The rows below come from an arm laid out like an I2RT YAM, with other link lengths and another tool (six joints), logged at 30 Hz.
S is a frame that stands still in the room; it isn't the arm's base.
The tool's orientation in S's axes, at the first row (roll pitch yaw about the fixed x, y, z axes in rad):
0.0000 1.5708 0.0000
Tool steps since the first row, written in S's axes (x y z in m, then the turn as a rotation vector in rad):
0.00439 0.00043 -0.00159 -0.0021 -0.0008 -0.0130
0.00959 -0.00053 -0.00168 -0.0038 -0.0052 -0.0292
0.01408 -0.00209 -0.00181 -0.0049 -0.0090 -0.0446
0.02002 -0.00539 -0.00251 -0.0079 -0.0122 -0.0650
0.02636 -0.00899 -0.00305 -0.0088 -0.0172 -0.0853
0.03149 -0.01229 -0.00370 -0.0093 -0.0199 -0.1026
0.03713 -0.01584 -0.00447 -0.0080 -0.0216 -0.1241
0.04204 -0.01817 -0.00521 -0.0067 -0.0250 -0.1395
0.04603 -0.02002 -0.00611 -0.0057 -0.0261 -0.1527
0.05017 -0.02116 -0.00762 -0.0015 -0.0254 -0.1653
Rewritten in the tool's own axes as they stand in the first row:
0.00159 0.00043 0.00439 0.0130 -0.0008 -0.0021
0.00168 -0.00053 0.00959 0.0292 -0.0052 -0.0038
0.00181 -0.00209 0.01408 0.0446 -0.0090 -0.0049
0.00251 -0.00539 0.02002 0.0650 -0.0122 -0.0079
0.00305 -0.00899 0.02636 0.0853 -0.0172 -0.0088
0.00370 -0.01229 0.03149 0.1026 -0.0199 -0.0093
0.00447 -0.01584 0.03713 0.1241 -0.0216 -0.0080
0.00521 -0.01817 0.04204 0.1395 -0.0250 -0.0067
0.00611 -0.02002 0.04603 0.1527 -0.0261 -0.0057
0.00762 -0.02116 0.05017 0.1653 -0.0254 -0.0015

